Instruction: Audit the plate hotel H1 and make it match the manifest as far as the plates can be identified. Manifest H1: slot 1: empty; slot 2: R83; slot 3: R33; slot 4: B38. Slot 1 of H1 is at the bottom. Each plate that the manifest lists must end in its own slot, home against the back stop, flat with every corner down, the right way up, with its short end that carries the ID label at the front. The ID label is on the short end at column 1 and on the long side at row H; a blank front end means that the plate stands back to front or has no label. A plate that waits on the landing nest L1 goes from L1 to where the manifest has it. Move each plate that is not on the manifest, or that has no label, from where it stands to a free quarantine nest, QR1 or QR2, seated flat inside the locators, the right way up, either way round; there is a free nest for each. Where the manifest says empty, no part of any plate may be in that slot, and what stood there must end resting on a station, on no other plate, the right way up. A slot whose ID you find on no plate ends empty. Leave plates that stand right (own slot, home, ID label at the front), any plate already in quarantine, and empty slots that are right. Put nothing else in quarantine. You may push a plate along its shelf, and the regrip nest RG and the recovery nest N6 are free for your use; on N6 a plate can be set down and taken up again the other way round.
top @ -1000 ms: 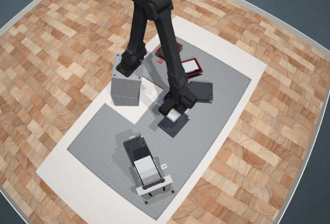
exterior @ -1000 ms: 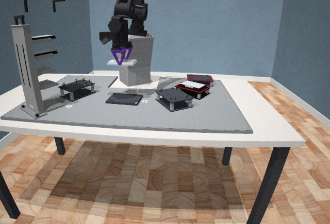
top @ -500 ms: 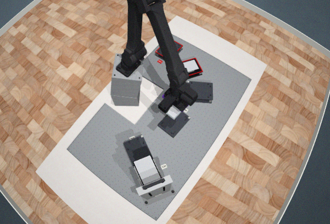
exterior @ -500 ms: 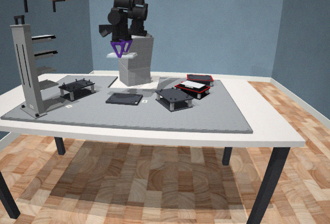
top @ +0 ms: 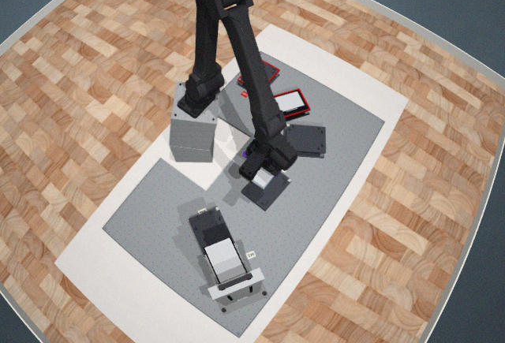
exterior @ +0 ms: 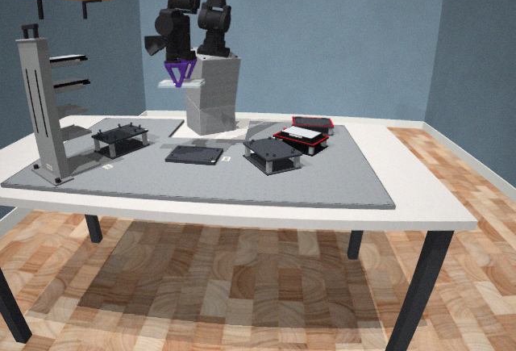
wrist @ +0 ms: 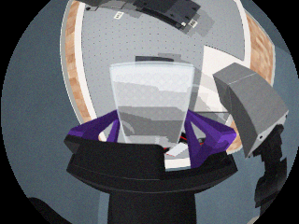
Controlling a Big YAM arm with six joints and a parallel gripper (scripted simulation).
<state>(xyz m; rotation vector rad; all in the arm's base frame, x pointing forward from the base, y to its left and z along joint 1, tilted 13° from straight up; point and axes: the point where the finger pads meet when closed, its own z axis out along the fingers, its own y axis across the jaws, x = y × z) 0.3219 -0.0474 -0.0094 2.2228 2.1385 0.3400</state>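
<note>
The regrip nest RG lies 60 mm behind my hand, 250 mm to the right of it and 190 mm below it. Also, from my hand: flat pad N6 (30 mm to the left, 240 mm below); then landing nest L1 (20 mm ahead, 280 mm to the left, 200 mm below); then white plate (right at my hand).
</note>
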